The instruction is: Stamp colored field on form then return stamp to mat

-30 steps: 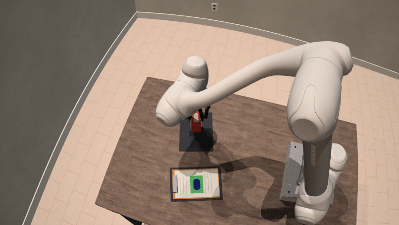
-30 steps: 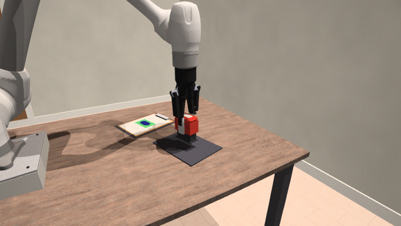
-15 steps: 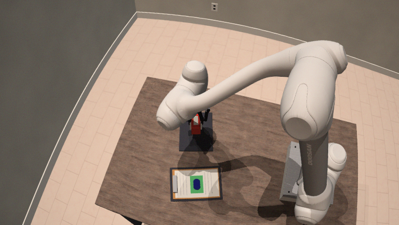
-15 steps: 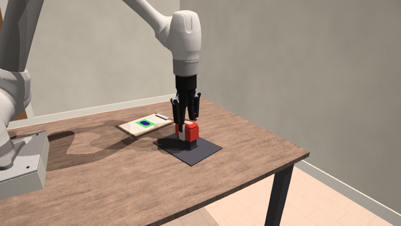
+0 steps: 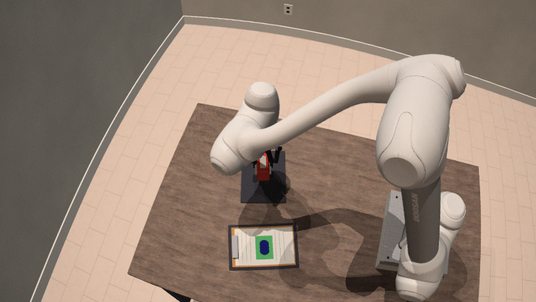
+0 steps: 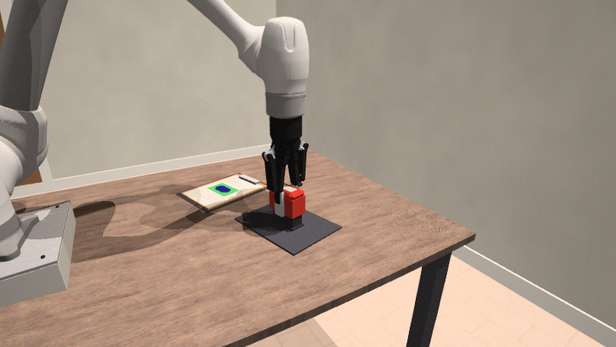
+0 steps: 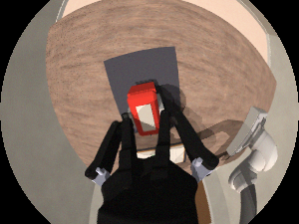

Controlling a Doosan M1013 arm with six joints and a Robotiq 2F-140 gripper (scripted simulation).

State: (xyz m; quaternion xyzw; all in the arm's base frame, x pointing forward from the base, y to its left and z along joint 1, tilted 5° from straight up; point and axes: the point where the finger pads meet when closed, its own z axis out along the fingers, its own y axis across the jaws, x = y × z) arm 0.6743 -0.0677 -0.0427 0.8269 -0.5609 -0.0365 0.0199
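Now: hand 20 mm above the stamp. Round my hand: mat 70 mm below; then clipboard 280 mm to the left, 90 mm behind, 60 mm below.
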